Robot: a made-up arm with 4 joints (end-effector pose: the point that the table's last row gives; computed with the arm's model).
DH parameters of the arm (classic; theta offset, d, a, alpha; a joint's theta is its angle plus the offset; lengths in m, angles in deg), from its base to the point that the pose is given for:
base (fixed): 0 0 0 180
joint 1: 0 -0.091 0.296 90
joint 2: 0 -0.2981 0.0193 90
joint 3: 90 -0.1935 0.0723 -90
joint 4: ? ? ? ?
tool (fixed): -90 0.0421 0 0
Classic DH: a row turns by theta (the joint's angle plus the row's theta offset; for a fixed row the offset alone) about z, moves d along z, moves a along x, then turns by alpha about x.
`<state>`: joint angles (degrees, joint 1 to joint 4).
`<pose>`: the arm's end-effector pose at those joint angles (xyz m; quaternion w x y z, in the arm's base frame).
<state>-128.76 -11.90 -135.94 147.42</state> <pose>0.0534 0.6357 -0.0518 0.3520 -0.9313 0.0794 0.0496</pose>
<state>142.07 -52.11 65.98 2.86</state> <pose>-0.5302 -0.0402 0.0414 0.6966 -0.4437 0.1202 -0.5508</pose>
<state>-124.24 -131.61 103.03 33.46</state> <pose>0.0276 0.4649 0.1629 0.1090 -0.2081 0.9667 -0.1015</pose>
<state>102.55 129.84 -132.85 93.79</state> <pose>-0.4182 -0.0723 0.0772 0.3075 0.0179 -0.8714 -0.3818</pose>
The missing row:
joint 4: 0 -0.0165 -0.102 90
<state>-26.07 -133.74 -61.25 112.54</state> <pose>0.3476 -0.0974 0.2857 0.7359 0.0411 -0.2707 -0.6192</pose>
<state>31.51 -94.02 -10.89 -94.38</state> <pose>0.3657 -0.5336 0.1545 0.5281 0.3774 -0.6700 0.3604</pose>
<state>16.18 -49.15 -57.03 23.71</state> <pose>0.2951 -0.4128 0.0352 0.7443 -0.0079 -0.2700 -0.6108</pose>
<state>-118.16 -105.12 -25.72 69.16</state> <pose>0.0399 0.4284 0.1773 0.7747 0.3828 -0.4518 0.2217</pose>
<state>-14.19 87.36 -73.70 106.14</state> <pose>0.2575 -0.2179 -0.0731 0.0059 0.7899 -0.5857 -0.1818</pose>
